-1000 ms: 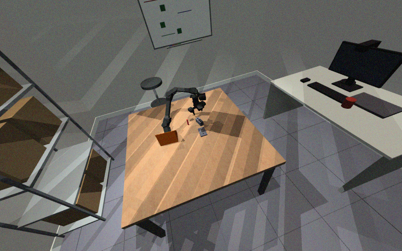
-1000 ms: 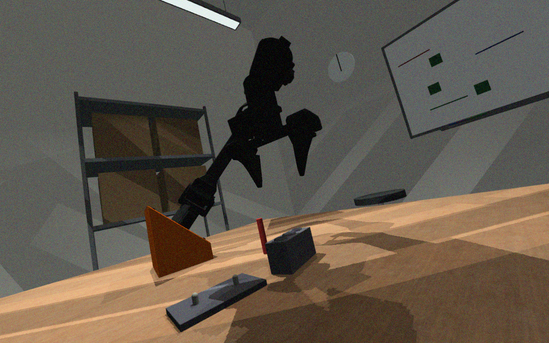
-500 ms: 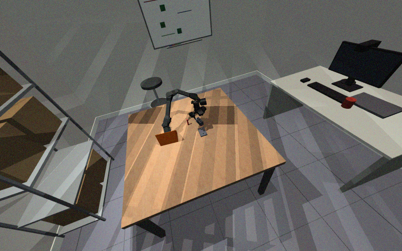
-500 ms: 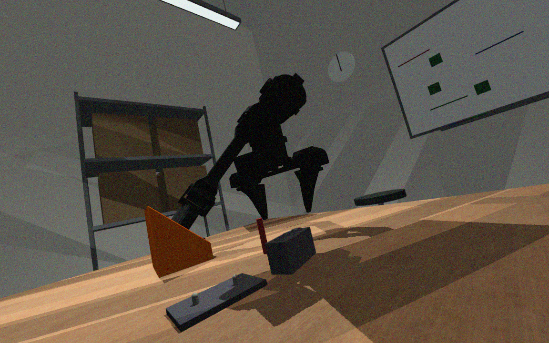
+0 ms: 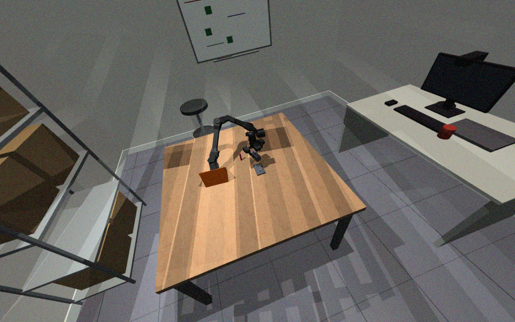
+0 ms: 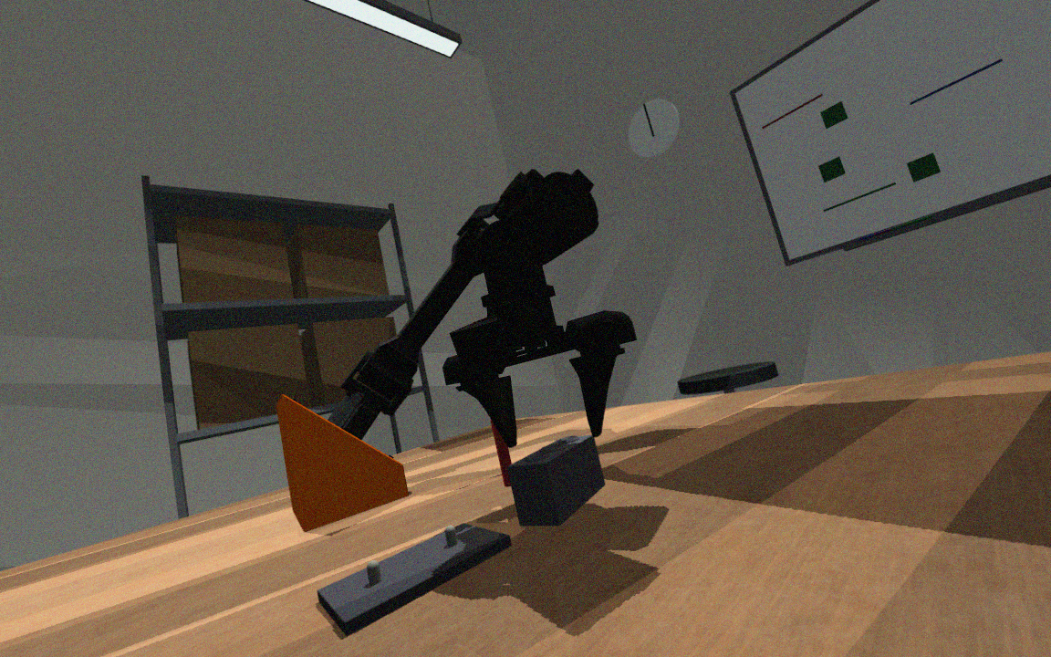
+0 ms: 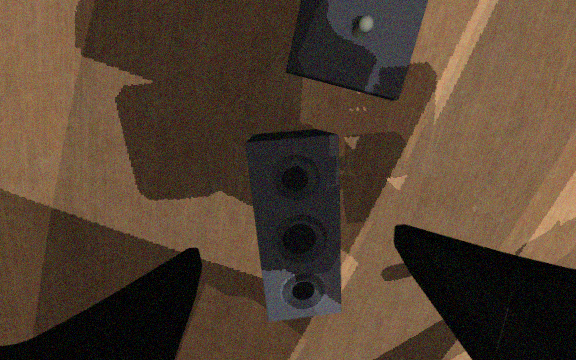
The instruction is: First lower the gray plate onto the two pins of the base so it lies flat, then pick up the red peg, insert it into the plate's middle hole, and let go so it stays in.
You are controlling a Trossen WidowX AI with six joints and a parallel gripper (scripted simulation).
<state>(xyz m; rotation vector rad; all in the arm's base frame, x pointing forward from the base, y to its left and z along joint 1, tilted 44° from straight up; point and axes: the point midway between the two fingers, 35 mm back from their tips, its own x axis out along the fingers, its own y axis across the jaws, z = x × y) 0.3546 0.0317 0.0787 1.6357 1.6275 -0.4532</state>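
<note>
My gripper tip is now 20 mm above the gray plate. The rest, counted from my gripper tip: base: 140 mm to the right, 50 mm below, 20 mm behind; red peg: 130 mm behind, 30 mm to the left, 20 mm below.
</note>
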